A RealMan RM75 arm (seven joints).
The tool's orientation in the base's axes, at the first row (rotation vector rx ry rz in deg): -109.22, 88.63, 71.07
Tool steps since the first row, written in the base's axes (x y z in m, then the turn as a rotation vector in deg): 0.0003, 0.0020, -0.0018, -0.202, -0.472, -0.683; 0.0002, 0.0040, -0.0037, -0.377, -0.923, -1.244; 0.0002, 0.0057, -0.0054, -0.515, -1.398, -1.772; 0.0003, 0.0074, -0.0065, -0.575, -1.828, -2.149; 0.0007, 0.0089, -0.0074, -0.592, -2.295, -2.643; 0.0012, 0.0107, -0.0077, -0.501, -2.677, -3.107; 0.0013, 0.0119, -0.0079, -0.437, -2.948, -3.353; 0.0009, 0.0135, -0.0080, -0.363, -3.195, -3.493; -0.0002, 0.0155, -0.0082, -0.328, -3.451, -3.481; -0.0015, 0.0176, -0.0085, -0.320, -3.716, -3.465; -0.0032, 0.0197, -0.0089, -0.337, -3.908, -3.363; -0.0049, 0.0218, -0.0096, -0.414, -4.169, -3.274
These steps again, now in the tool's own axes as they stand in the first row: 0.0003, -0.0013, 0.0023, 0.830, 0.182, 0.087; 0.0007, -0.0023, 0.0049, 1.549, 0.361, 0.115; 0.0011, -0.0032, 0.0071, 2.254, 0.520, 0.092; 0.0010, -0.0041, 0.0089, 2.810, 0.626, -0.007; 0.0009, -0.0051, 0.0104, 3.483, 0.679, -0.088; 0.0001, -0.0062, 0.0117, 4.083, 0.612, -0.164; -0.0004, -0.0067, 0.0127, 4.440, 0.583, -0.261; -0.0013, -0.0069, 0.0141, 4.697, 0.561, -0.401; -0.0023, -0.0065, 0.0161, 4.836, 0.613, -0.614; -0.0032, -0.0061, 0.0184, 4.976, 0.693, -0.825; -0.0041, -0.0053, 0.0208, 5.004, 0.792, -1.017; -0.0048, -0.0045, 0.0234, 5.082, 0.965, -1.231
